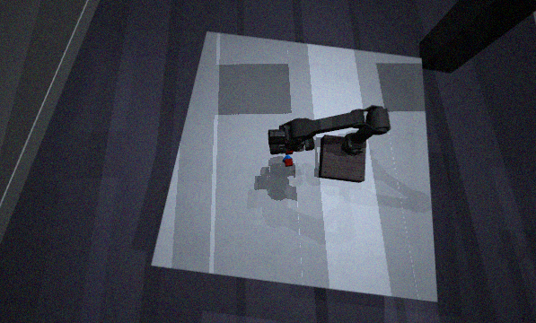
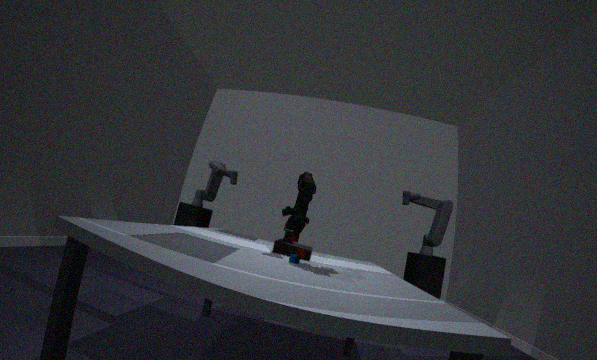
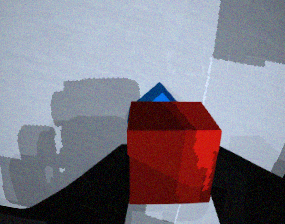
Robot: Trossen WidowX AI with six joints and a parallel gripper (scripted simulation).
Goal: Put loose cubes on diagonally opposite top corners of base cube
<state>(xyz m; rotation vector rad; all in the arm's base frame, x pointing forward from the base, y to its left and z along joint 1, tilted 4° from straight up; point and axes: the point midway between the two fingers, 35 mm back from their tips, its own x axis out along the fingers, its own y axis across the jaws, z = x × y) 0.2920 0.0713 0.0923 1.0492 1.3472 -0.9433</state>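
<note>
My gripper tip is now 1 cm past the blue cube, 2 cm to the right of it and 10 cm above it. From my gripper tip the other things lie so: red cube (right at my gripper tip).
</note>
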